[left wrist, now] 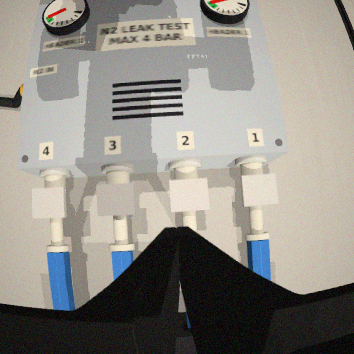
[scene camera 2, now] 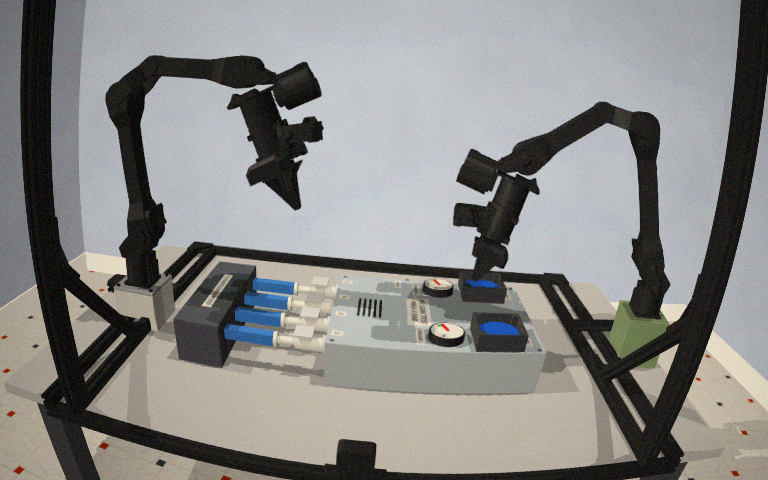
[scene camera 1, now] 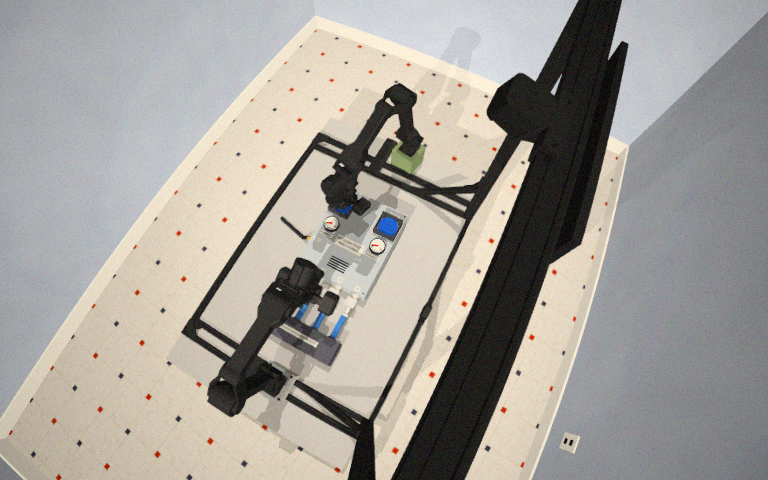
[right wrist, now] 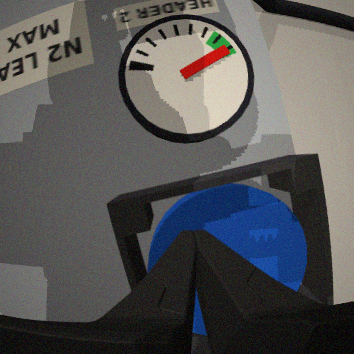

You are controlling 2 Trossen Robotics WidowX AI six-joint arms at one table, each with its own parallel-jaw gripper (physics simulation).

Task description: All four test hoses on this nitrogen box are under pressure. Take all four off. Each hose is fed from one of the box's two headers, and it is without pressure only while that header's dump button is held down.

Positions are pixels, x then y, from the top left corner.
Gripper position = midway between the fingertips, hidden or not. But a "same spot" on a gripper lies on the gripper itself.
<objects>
My left gripper shows in the left wrist view, in scene camera 2 and in scene camera 1 (316,286); in the right wrist view it is out of frame. My right gripper shows in scene camera 2 (473,280), in scene camera 1 (342,208) and in the right wrist view (192,241); in the left wrist view it is out of frame. The same spot on a grey nitrogen box: (left wrist: 110,95) is (scene camera 2: 374,299). The same spot on my left gripper: (left wrist: 224,299) is (scene camera 2: 293,177).
</objects>
